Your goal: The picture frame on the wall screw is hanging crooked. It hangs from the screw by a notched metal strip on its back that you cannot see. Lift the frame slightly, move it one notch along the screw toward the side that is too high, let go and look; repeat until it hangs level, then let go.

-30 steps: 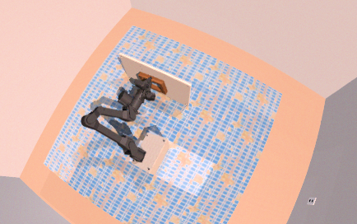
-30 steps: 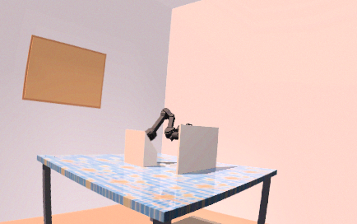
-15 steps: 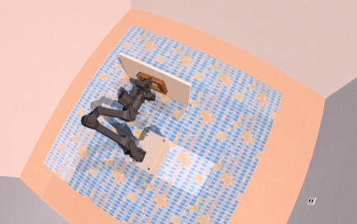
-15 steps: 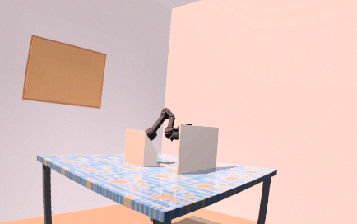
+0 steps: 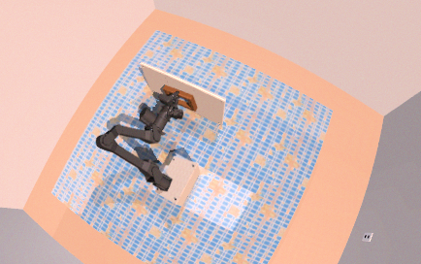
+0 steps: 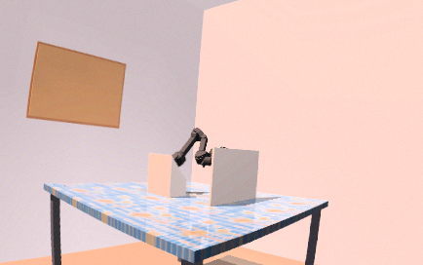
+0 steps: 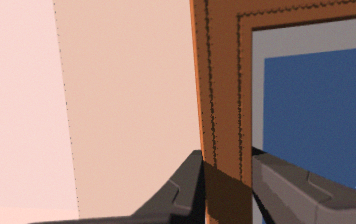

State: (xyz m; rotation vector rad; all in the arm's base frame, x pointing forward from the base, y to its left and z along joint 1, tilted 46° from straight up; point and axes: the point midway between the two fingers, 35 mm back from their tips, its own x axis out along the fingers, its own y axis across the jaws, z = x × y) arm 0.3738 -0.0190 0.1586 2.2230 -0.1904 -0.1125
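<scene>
Right now my gripper tip is 5 cm above the picture frame. Round my gripper tip: wall panel: 2 cm ahead, 7 cm below.
</scene>
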